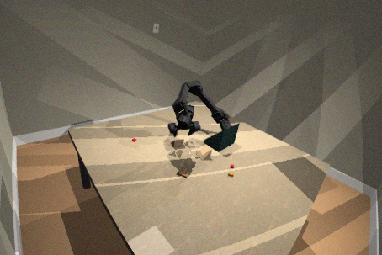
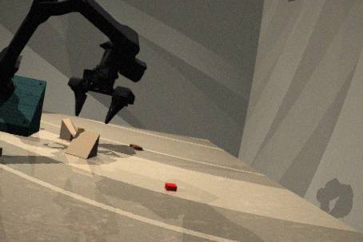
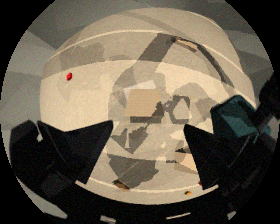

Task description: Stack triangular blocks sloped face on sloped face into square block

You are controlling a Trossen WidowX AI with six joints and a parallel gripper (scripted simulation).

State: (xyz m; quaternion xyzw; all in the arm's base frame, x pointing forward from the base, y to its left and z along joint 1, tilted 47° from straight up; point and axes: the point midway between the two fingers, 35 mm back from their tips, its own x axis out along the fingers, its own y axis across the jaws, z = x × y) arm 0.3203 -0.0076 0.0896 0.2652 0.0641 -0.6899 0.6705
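The tan triangular block is 70 mm below my gripper tip and 30 mm to the right of it. Round my gripper tip: flat tan piece: 210 mm to the left, 120 mm ahead, 90 mm below; red piece: 230 mm ahead, 190 mm to the right, 80 mm below; red bit: 300 mm to the left, 160 mm behind, 80 mm below.
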